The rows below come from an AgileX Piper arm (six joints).
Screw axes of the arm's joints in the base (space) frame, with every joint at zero. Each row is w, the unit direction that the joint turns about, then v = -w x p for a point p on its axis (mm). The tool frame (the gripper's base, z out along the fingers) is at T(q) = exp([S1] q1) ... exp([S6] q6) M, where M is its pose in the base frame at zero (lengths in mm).
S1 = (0, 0, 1, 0, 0, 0)
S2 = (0, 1, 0, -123, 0, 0)
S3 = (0, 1, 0, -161.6, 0, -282.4)
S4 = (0.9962, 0, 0.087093, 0, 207.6, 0)
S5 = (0, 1, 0, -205.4, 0, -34.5)
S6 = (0.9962, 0, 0.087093, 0, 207.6, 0)
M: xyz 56.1 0 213.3 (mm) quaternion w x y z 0.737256 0 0.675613 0
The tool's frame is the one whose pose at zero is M.
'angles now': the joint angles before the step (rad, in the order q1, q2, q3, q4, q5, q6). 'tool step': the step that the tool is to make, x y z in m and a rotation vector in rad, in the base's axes. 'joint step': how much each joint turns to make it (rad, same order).
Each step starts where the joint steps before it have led.
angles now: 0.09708, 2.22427, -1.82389, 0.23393, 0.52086, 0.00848
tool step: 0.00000, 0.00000, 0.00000, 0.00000, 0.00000, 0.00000
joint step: 0.00000, 0.00000, 0.00000, 0.00000, 0.00000, 0.00000
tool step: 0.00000, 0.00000, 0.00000, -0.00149, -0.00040, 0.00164
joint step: 0.00000, 0.00000, 0.00000, 0.00000, 0.00001, -0.00225
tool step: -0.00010, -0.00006, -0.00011, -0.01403, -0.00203, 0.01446
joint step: 0.00000, 0.00001, -0.00001, -0.00176, 0.00153, -0.01865
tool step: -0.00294, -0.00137, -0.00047, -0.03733, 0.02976, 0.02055
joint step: -0.00001, -0.00420, 0.00004, -0.03734, 0.03847, -0.00184
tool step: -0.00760, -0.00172, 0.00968, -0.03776, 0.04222, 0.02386
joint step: 0.00002, -0.02828, -0.00003, -0.03903, 0.07513, 0.00004
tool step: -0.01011, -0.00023, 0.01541, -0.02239, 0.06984, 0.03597
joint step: -0.00001, -0.03192, -0.02120, -0.01003, 0.12803, -0.01837
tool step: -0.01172, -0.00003, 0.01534, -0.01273, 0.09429, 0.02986
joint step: 0.00001, -0.02610, -0.03344, -0.00387, 0.15713, -0.00821
